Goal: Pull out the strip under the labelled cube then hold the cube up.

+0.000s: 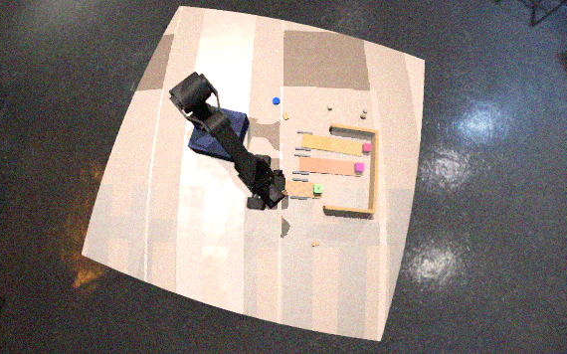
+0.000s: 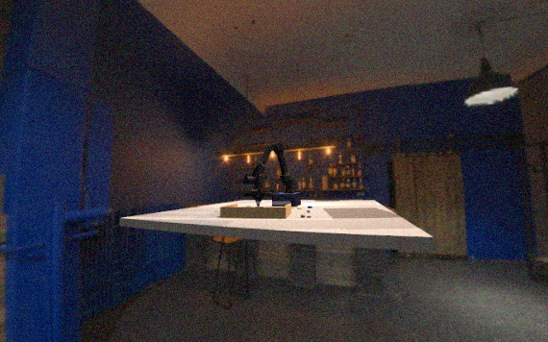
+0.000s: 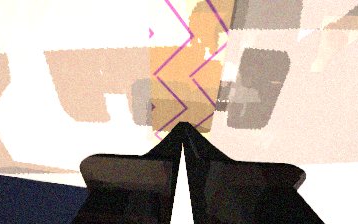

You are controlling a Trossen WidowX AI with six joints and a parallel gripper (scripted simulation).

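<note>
Right now my gripper tip is 200 mm short of the green labelled cube, 50 mm to the right of it and 20 mm below it. From my gripper tip the other things lie so: small blue disc (350 mm to the left, 50 mm behind).
</note>
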